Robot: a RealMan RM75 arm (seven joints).
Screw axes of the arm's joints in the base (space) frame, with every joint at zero. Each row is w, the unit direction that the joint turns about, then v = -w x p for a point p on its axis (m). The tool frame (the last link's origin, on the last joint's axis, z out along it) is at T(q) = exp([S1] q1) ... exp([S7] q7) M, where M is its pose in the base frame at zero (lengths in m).
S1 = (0, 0, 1, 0, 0, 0)
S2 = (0, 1, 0, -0.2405, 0, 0)
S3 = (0, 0, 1, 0, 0, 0)
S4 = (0, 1, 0, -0.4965, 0, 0)
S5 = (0, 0, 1, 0, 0, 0)
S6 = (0, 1, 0, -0.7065, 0, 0)
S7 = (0, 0, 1, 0, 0, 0)
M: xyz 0 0 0.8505 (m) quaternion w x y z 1 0 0 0
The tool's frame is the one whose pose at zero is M.
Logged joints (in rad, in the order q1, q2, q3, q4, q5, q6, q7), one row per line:
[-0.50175, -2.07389, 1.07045, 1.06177, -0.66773, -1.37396, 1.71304]
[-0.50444, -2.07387, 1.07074, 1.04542, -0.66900, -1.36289, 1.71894]
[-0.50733, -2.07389, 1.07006, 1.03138, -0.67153, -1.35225, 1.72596]
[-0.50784, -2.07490, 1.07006, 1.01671, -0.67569, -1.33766, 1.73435]
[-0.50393, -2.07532, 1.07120, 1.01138, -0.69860, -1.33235, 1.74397]
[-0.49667, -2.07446, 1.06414, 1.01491, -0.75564, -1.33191, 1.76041]
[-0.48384, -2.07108, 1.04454, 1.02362, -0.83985, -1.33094, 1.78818]
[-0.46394, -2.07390, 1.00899, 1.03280, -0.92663, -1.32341, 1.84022]
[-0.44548, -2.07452, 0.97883, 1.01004, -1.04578, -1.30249, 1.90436]
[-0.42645, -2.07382, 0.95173, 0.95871, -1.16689, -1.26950, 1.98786]
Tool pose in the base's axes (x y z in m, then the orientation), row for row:
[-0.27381, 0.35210, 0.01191, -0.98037, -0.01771, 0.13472, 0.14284]
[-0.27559, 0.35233, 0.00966, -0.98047, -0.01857, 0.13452, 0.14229]
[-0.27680, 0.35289, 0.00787, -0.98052, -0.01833, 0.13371, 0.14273]
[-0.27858, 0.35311, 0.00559, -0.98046, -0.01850, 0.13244, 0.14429]
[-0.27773, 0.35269, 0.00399, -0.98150, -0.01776, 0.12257, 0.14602]
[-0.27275, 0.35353, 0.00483, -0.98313, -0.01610, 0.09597, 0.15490]
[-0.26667, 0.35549, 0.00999, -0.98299, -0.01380, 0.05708, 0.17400]
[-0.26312, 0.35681, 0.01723, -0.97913, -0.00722, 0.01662, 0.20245]
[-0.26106, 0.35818, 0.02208, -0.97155, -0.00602, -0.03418, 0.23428]
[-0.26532, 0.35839, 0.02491, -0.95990, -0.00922, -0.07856, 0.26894]
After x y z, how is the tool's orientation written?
As a quaternion, x y z w.
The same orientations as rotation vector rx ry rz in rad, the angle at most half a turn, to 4 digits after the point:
[-2.8279, -0.0511, 0.3886]
[-2.8290, -0.0536, 0.3881]
[-2.8285, -0.0529, 0.3857]
[-2.8258, -0.0533, 0.3817]
[-2.8261, -0.0511, 0.3529]
[-2.8168, -0.0461, 0.2750]
[-2.7868, -0.0391, 0.1618]
[-2.7334, -0.0202, 0.0464]
[-2.6669, -0.0165, -0.0938]
[-2.5882, -0.0249, -0.2118]

